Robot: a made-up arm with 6 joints. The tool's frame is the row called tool.
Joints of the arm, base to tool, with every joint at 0 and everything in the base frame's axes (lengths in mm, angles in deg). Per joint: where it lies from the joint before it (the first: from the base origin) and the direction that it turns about. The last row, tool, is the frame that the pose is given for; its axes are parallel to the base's.
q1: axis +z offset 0 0 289
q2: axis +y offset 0 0 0
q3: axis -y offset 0 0 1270
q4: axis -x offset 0 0 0
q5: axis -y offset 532 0 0
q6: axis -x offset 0 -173 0
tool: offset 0 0 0
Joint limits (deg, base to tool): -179.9..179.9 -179.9..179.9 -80..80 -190..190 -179.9..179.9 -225..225
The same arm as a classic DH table. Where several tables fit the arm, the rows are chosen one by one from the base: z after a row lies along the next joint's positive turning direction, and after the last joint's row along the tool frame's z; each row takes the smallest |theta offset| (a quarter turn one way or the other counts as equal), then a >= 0, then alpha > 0; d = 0 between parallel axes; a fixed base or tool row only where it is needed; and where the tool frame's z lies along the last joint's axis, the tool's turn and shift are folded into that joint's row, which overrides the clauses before.
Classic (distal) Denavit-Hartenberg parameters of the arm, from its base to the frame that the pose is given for. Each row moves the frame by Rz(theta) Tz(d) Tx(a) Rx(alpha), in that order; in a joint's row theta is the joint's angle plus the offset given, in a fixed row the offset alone. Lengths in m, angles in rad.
q1: a 0.0000; alpha -1.5708; d 0.2890; theta offset 0.0000
q2: a 1.2700; alpha 3.1416; d 0.0000; theta offset -1.5708
q3: a 0.0000; alpha -1.5708; d 0.0000; theta offset 0.0000
q4: a 0.0000; alpha 1.5708; d -0.5320; theta offset 0.0000
q5: a 0.0000; alpha -1.5708; d 0.1730; theta offset 0.0000
q6: a 0.0000; alpha 1.5708; d 0.0000; theta offset 1.5708
tool (fixed): a 0.0000; alpha 0.0000; d 0.0000; theta offset -1.5708
Joint limits (rad, base to tool): -3.1398..3.1398 -3.1398..3.1398 -1.3963..1.3963 -3.3161..3.3161 -3.1398..3.1398 -3.9270..3.9270

